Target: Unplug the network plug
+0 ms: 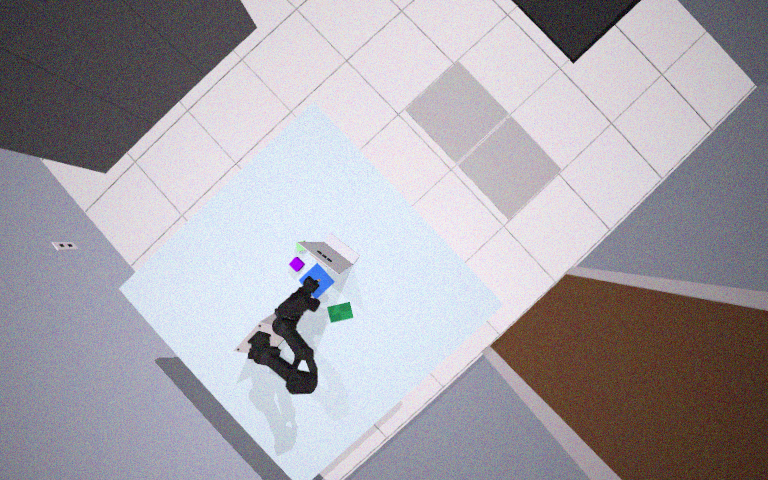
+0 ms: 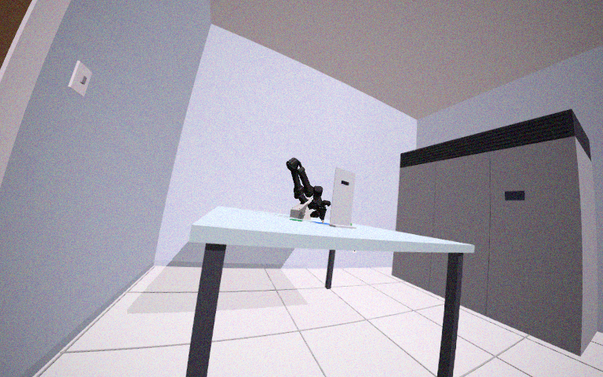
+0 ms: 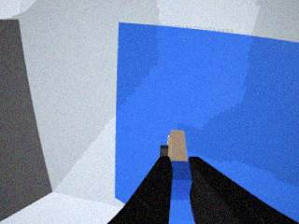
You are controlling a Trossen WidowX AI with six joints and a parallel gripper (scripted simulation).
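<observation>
My gripper tip is now 20 mm above the blue marked square and 10 mm past it. From my gripper tip the other things lie so: light green cube 170 mm to the left, 60 mm ahead, 10 mm below; then purple cube 120 mm to the left, 10 mm behind; then dark green flat patch 180 mm to the right, 30 mm behind, 20 mm below.
</observation>
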